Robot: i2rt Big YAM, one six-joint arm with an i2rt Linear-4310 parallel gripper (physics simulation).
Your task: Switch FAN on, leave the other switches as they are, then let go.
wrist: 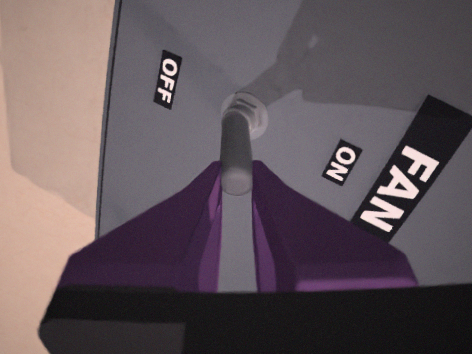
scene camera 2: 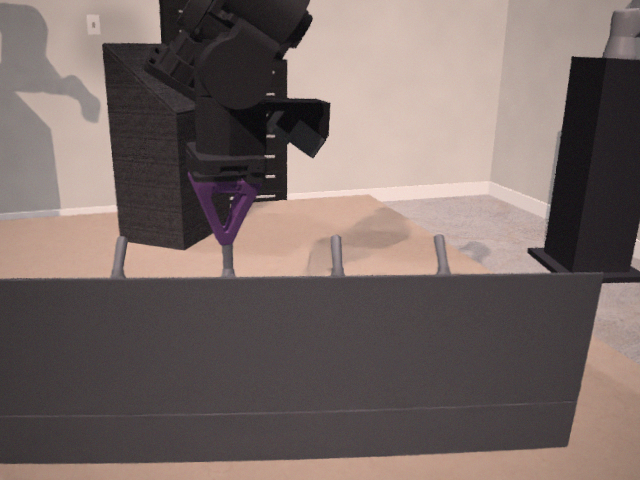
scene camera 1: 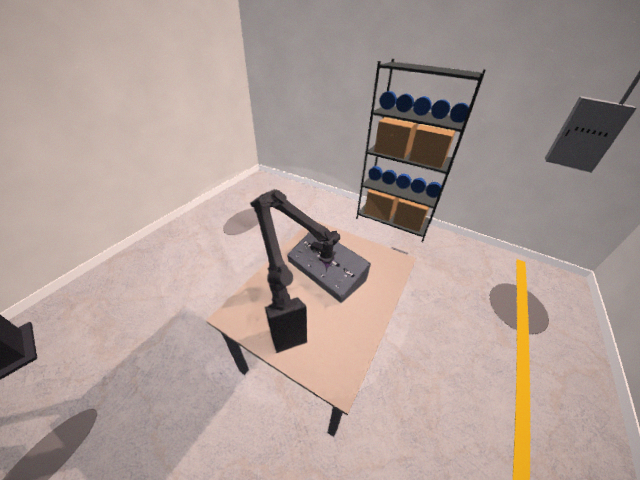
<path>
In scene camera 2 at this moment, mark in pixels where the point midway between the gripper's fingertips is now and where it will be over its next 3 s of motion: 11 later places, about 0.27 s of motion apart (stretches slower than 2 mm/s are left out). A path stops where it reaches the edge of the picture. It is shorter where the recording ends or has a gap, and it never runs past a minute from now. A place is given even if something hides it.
The gripper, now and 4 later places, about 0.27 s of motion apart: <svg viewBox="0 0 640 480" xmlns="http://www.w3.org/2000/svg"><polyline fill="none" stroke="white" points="224,242 225,241 225,190 229,182 225,134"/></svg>
</path>
